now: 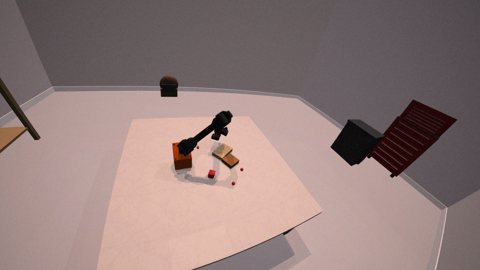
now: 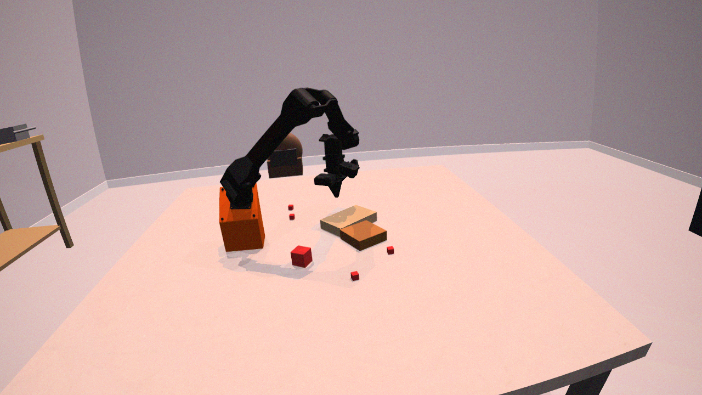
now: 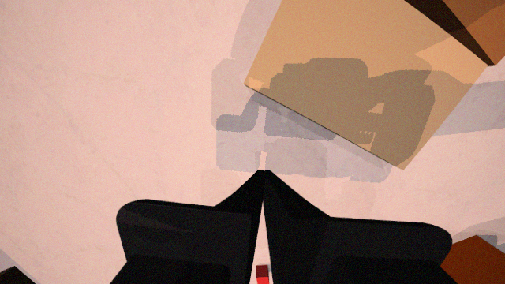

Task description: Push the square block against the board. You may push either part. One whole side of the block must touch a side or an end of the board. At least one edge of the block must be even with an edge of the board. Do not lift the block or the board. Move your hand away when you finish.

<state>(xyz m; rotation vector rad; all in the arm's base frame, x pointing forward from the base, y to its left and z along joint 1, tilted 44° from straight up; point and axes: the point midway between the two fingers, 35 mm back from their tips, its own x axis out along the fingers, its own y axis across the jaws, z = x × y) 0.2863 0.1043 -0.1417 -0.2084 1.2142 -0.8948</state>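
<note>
Now: the tan board 30 mm ahead of my gripper tip, 100 mm to the right of it and 40 mm below it. From my gripper tip the other things lie so: red cube: 110 mm behind, 320 mm to the right, 40 mm below; then brown square block: 70 mm ahead, 210 mm to the right, 40 mm below.
</note>
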